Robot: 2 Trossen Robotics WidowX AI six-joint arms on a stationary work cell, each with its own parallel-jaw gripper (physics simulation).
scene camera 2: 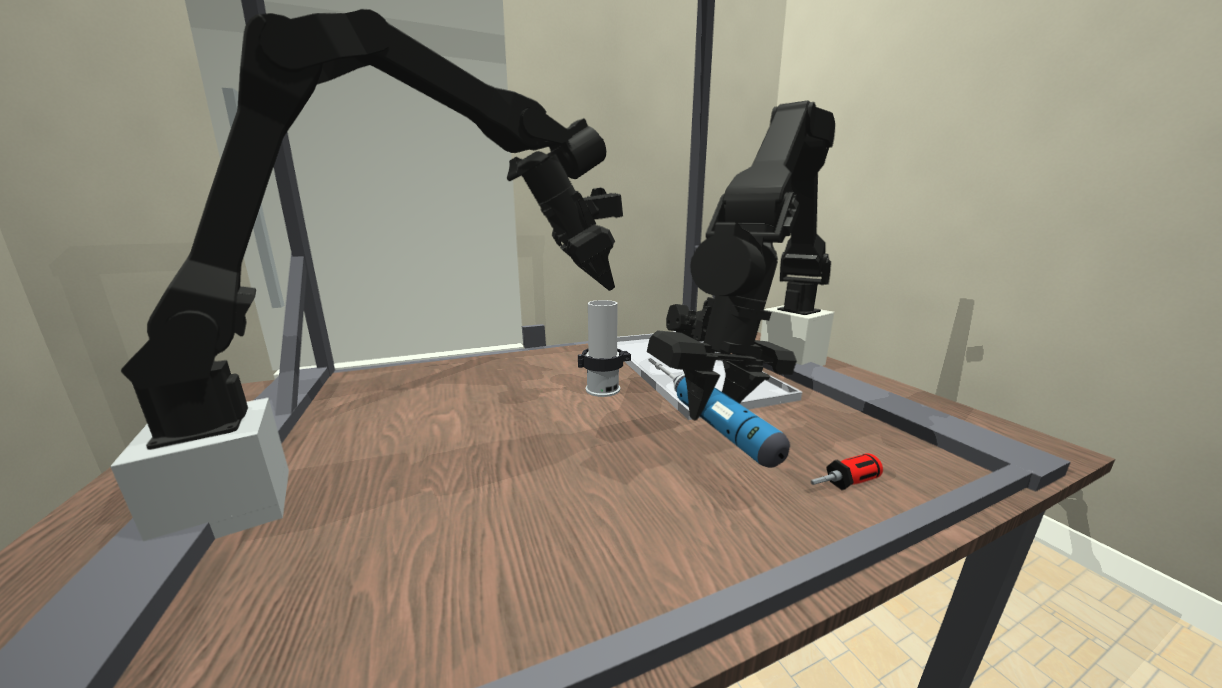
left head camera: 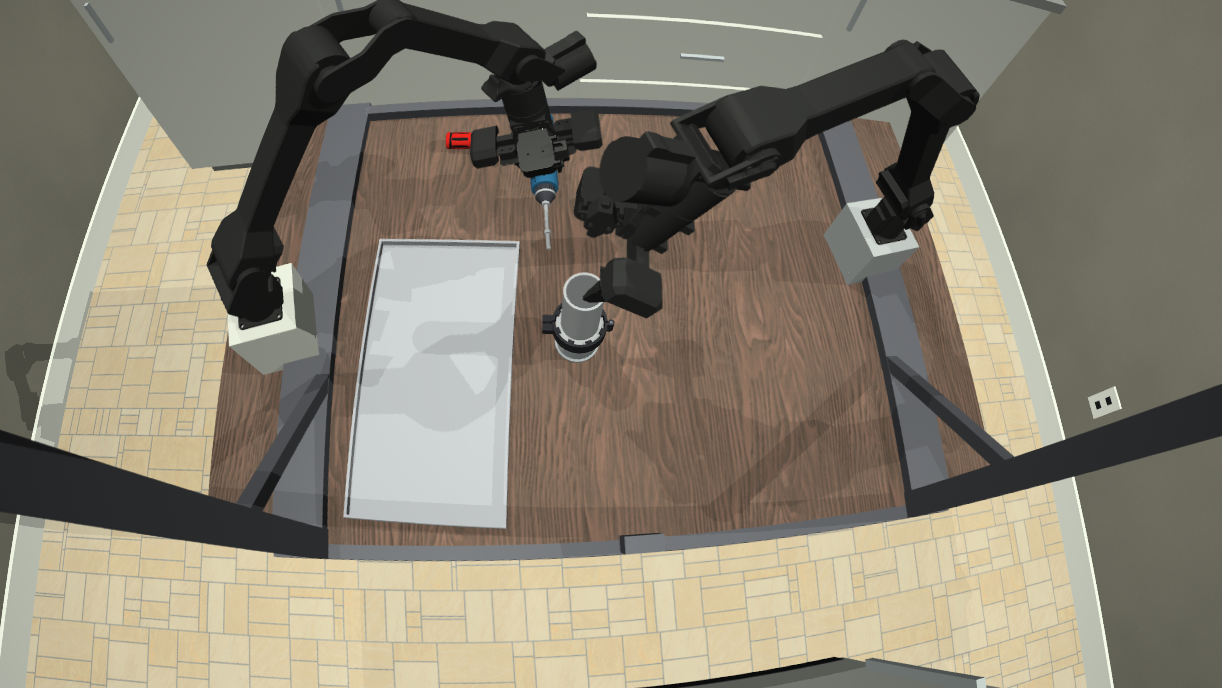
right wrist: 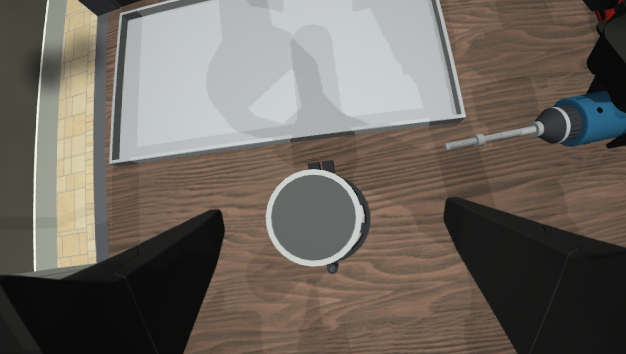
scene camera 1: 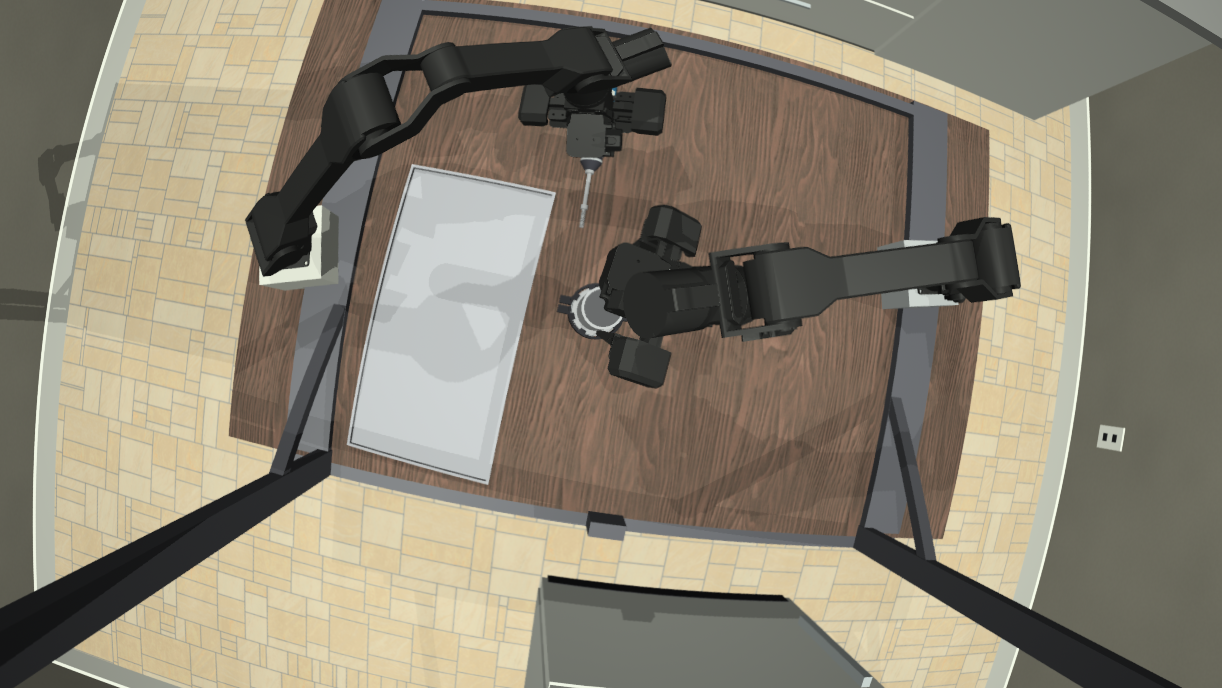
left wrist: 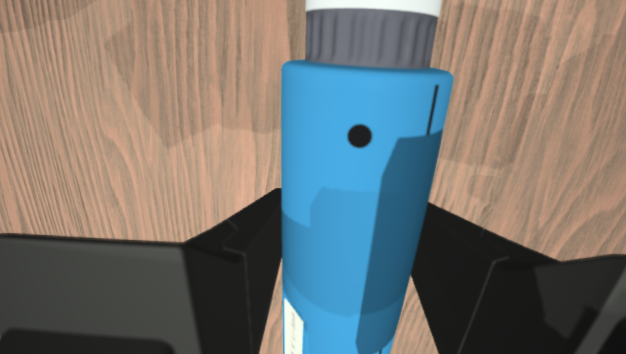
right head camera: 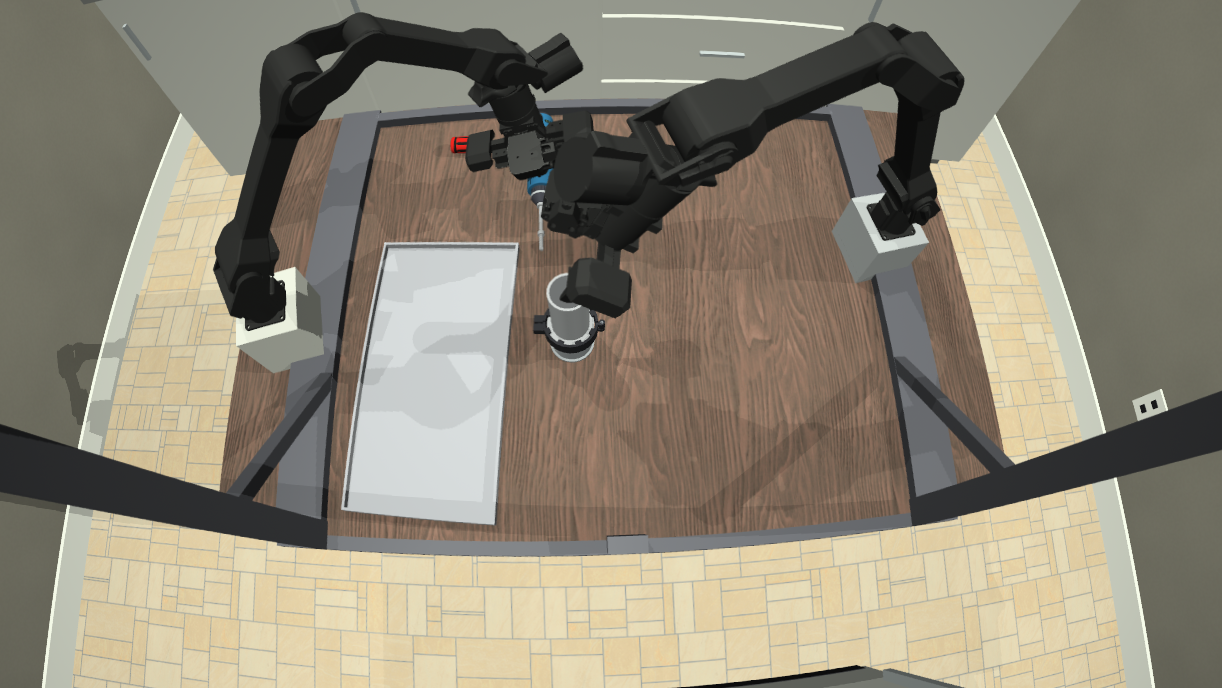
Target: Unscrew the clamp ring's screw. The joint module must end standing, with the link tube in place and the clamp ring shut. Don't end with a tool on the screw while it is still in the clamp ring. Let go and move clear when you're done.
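The joint module (scene camera 2: 602, 383) stands upright on the table, with the grey link tube (left head camera: 581, 319) (scene camera 2: 602, 329) upright in it. The black clamp ring (scene camera 2: 603, 361) (right wrist: 367, 215) is around their joint; its two lugs (right wrist: 321, 165) stand close together. My left gripper (scene camera 2: 718, 405) (left wrist: 342, 202) is shut on the blue electric screwdriver (scene camera 2: 743, 432) (left wrist: 360, 100) (right wrist: 602, 120), behind the module in the head views. A threaded screw (right wrist: 462, 143) (scene camera 1: 583, 216) is at its bit's tip, away from the ring. My right gripper (scene camera 2: 611, 287) (right wrist: 334, 214) is open and empty, above the tube's open top.
A shallow white tray (left head camera: 448, 242) (right wrist: 200, 151) lies left of the module in the head views. A red screwdriver (left head camera: 459, 139) (scene camera 2: 860, 468) lies on the table near the left gripper. The two arms are close together near the back of the table in the head views.
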